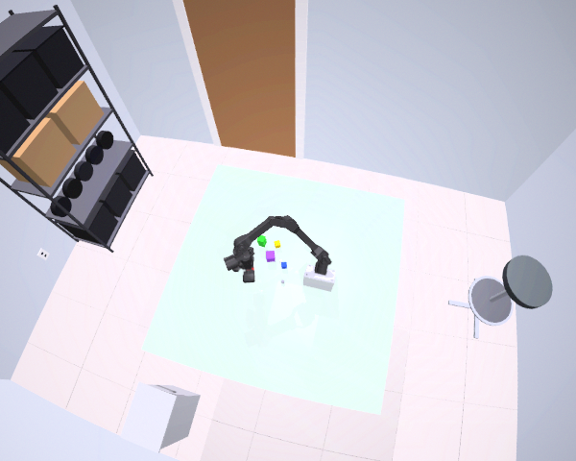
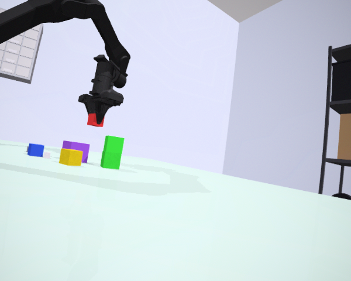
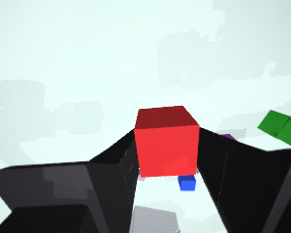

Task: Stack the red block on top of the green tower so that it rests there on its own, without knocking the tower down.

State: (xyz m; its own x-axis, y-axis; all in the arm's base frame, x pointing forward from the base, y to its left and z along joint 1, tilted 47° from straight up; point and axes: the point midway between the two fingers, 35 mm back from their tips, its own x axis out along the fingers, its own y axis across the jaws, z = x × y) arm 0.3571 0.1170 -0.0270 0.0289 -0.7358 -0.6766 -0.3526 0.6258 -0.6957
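The yellow block lies 23 cm to the right of my gripper tip, 10 cm below it and 7 cm behind it. From my gripper tip the other things lie so: blue block (15 cm behind, 11 cm to the right, 10 cm below); purple block (14 cm to the right, 9 cm below, 6 cm behind); red block (1 cm above).
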